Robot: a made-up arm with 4 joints. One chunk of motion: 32 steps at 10 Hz.
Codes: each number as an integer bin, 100 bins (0 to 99) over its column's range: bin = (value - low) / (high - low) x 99, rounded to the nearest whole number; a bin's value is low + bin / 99 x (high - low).
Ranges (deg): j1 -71..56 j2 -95..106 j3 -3..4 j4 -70..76
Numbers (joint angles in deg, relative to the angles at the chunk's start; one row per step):
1: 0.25 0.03 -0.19 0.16
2: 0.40 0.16 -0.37 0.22
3: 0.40 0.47 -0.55 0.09
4: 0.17 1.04 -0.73 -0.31
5: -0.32 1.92 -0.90 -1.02
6: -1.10 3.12 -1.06 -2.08
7: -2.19 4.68 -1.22 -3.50
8: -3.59 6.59 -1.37 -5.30
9: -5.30 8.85 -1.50 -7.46
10: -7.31 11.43 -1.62 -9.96
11: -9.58 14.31 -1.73 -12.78
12: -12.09 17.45 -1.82 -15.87
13: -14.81 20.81 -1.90 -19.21
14: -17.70 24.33 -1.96 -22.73
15: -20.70 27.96 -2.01 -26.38
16: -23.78 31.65 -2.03 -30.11
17: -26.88 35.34 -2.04 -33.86
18: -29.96 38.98 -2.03 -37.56
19: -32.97 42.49 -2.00 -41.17
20: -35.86 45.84 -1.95 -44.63
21: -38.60 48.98 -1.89 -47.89
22: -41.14 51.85 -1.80 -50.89
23: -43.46 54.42 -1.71 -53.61
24: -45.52 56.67 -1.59 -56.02
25: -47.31 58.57 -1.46 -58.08
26: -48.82 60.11 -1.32 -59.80
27: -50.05 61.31 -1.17 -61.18
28: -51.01 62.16 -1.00 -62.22
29: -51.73 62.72 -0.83 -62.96
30: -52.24 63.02 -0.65 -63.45
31: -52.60 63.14 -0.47 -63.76
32: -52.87 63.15 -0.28 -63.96
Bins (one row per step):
1: 56 47 40 48
2: 56 47 37 48
3: 56 47 35 48
4: 55 47 32 47
5: 55 48 30 47
6: 54 48 27 46
7: 54 49 25 45
8: 53 50 23 44
9: 51 51 21 42
10: 50 52 20 41
11: 48 54 18 39
12: 46 55 17 37
13: 44 57 16 34
14: 42 59 15 32
15: 39 61 14 30
16: 37 62 14 27
17: 34 64 14 25
18: 32 66 14 22
19: 30 68 14 20
20: 27 69 15 17
21: 25 71 16 15
22: 23 72 17 13
23: 21 74 18 11
24: 20 75 20 9
25: 18 76 22 8
26: 17 76 24 7
27: 16 77 26 6
28: 16 77 28 5
29: 15 78 31 5
30: 15 78 33 4
31: 14 78 36 4
32: 14 78 38 4

